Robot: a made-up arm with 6 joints.
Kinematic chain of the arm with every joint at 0, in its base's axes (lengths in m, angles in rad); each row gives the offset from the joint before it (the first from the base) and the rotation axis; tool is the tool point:
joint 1: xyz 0 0 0.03 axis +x
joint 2: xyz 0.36 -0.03 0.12 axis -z
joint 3: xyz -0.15 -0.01 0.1 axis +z
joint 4: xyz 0.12 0.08 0 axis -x
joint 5: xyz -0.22 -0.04 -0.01 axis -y
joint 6: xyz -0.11 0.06 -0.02 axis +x
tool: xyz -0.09 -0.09 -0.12
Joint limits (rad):
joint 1: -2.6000..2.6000
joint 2: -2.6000..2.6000
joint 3: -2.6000..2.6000
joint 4: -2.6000..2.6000
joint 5: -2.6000..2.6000
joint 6: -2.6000..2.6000
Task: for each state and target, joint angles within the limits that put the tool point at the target. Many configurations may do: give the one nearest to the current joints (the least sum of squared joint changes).
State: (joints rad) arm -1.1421 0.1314 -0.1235 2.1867 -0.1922 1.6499
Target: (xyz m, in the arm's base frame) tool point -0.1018 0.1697 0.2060
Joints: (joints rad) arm -1.2035 0.0405 -0.0669 2.3864 -0.0193 1.4840
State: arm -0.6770 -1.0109 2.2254 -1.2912 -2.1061 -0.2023
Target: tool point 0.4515 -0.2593 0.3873
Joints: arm -0.1557 -0.6154 1.4964 -0.8663 -1.5323 0.2724
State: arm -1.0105 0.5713 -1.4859 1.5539 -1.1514 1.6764
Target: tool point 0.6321 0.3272 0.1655
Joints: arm -0.5710 0.9997 -1.0745 0.6700 -1.4407 1.2022
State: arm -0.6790 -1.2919 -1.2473 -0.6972 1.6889 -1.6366
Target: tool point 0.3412 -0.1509 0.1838
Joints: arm -0.8229 -1.7081 -1.1093 -0.1575 1.9471 -1.3270
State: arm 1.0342 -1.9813 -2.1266 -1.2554 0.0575 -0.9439
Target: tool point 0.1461 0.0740 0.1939
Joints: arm 0.3071 -1.4495 -1.7707 -1.7759 0.1011 -0.4440
